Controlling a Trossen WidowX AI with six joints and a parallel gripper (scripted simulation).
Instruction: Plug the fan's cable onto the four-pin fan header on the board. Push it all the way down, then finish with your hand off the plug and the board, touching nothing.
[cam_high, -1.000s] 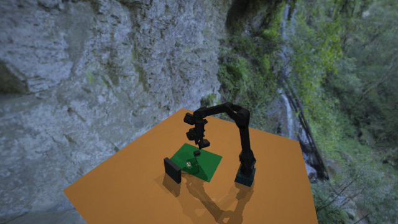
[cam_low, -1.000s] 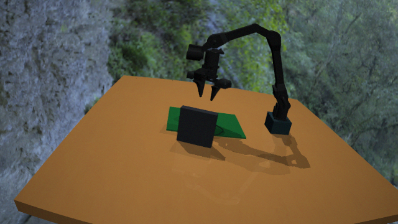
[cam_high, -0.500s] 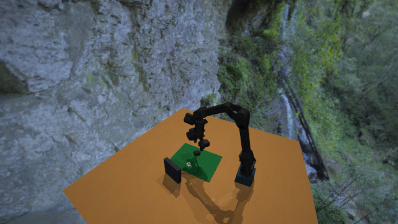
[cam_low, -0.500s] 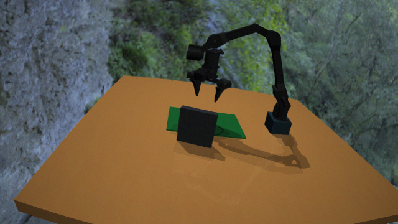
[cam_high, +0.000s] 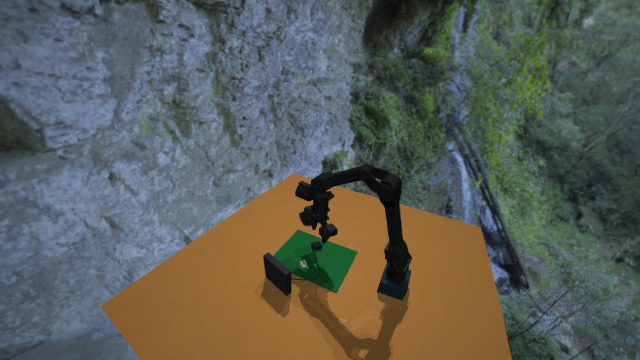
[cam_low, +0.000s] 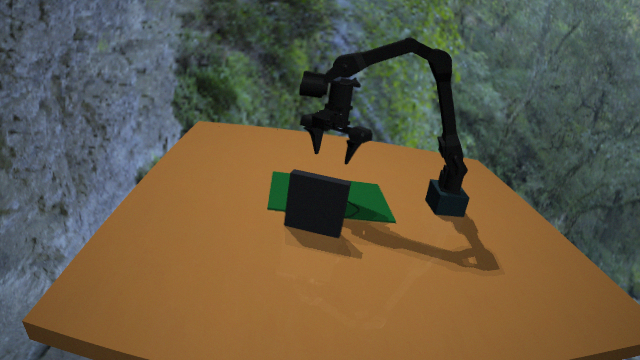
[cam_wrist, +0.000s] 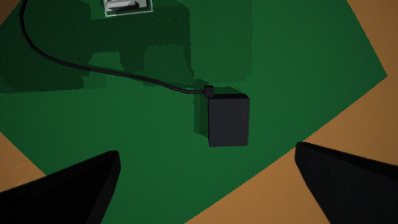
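The black plug is 1 cm ahead of my gripper tip, 2 cm to the right of it and 7 cm below it. From my gripper tip the other things lie so: white four-pin fan header (1 cm behind, 10 cm to the left, 9 cm below); then black fan (23 cm to the left, 3 cm below); then green board (1 cm behind, 4 cm to the left, 10 cm below).
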